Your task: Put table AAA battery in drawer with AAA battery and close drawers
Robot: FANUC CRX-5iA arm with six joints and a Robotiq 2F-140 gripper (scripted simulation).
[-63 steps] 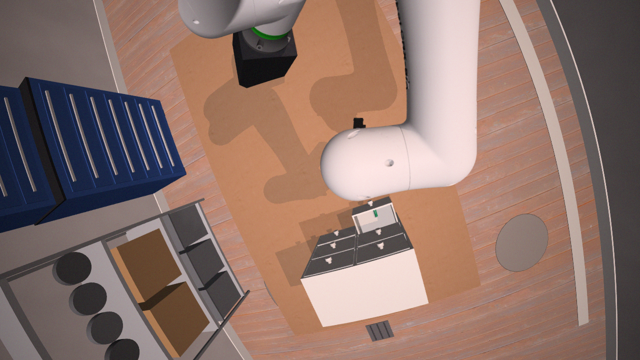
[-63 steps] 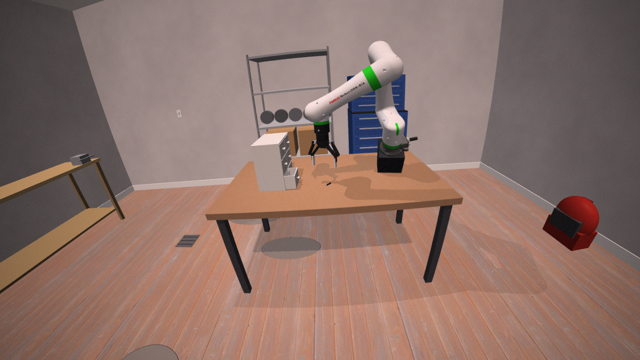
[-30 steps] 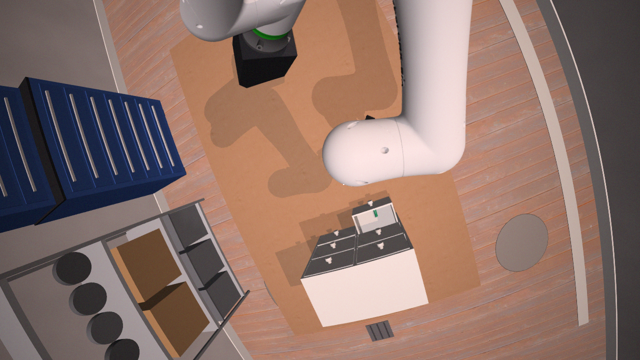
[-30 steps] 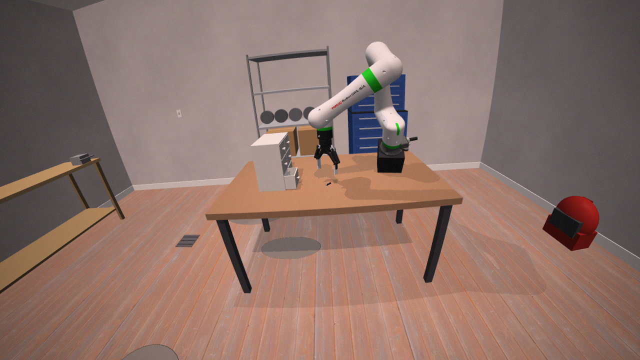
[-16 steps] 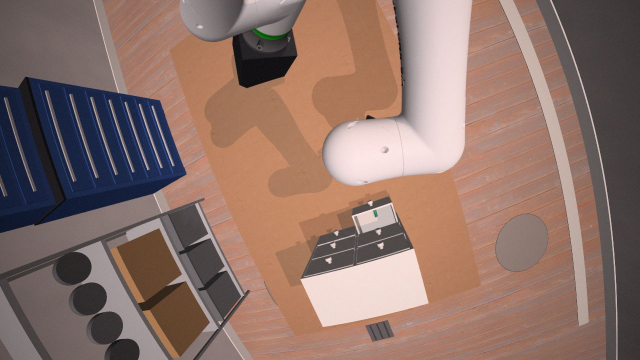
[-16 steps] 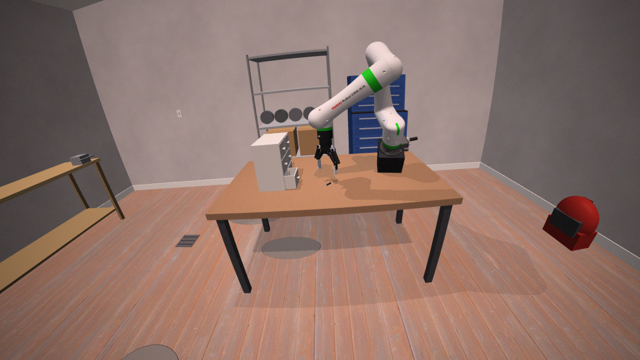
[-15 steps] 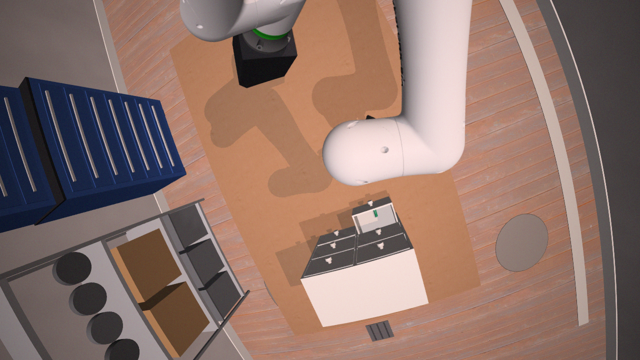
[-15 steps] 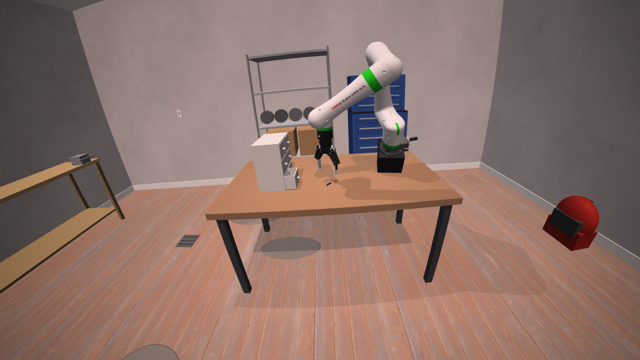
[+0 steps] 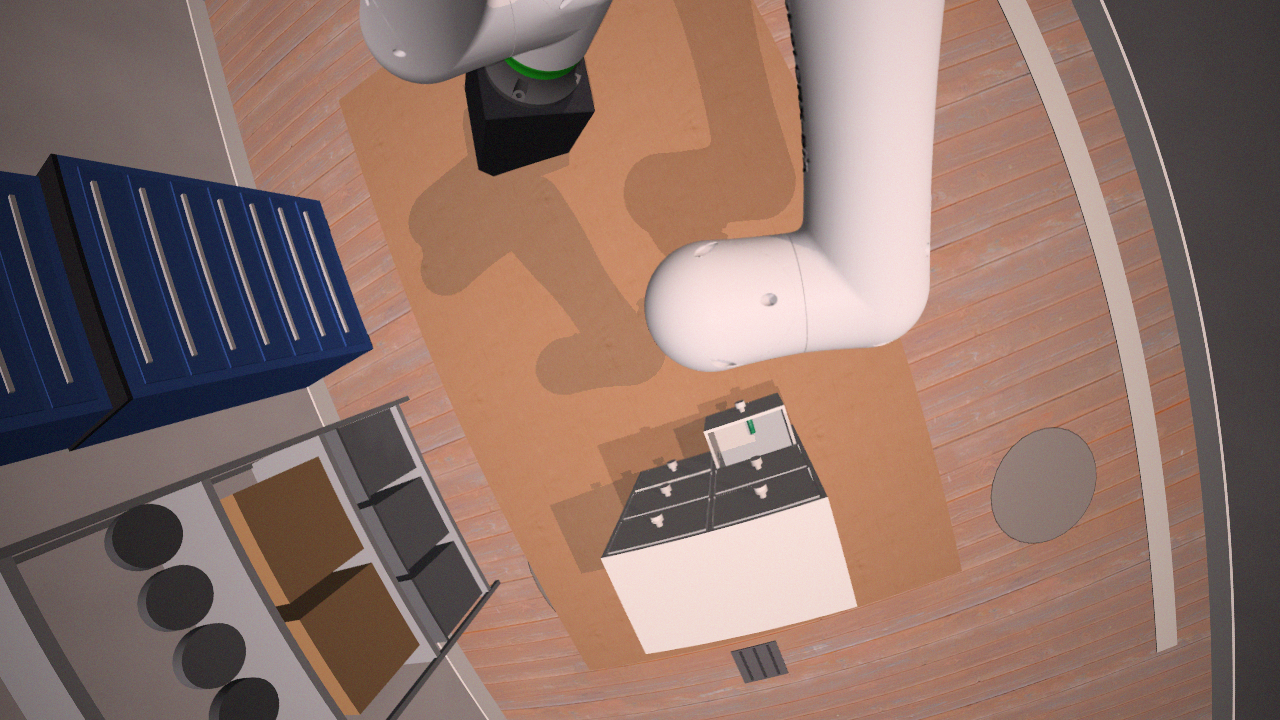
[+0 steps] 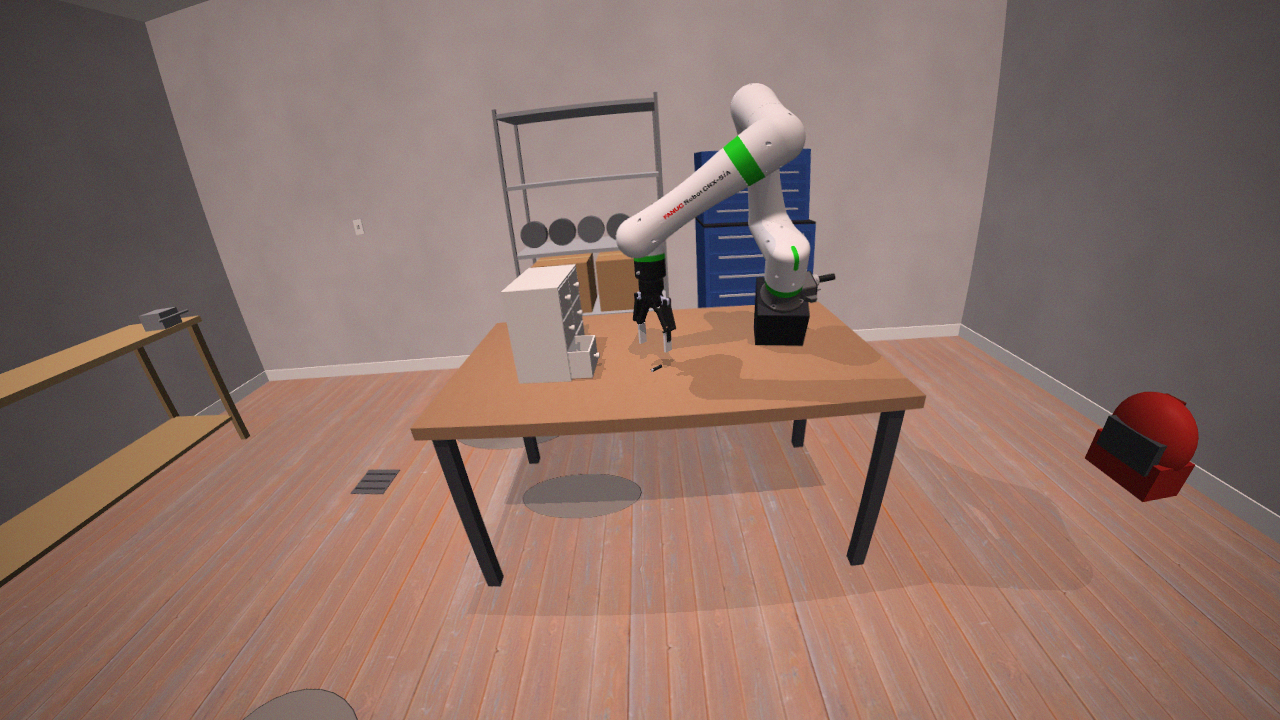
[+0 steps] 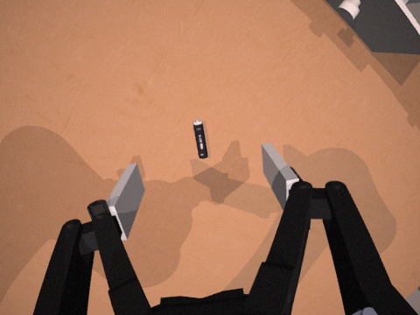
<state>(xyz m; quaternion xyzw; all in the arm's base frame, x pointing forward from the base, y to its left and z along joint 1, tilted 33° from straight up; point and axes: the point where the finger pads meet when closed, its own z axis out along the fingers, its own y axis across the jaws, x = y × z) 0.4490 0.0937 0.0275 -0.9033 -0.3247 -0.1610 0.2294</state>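
My hand is 100 mm above the AAA battery. The rest, counted from my hand: green battery (240 mm ahead, 30 mm to the right, 90 mm below).
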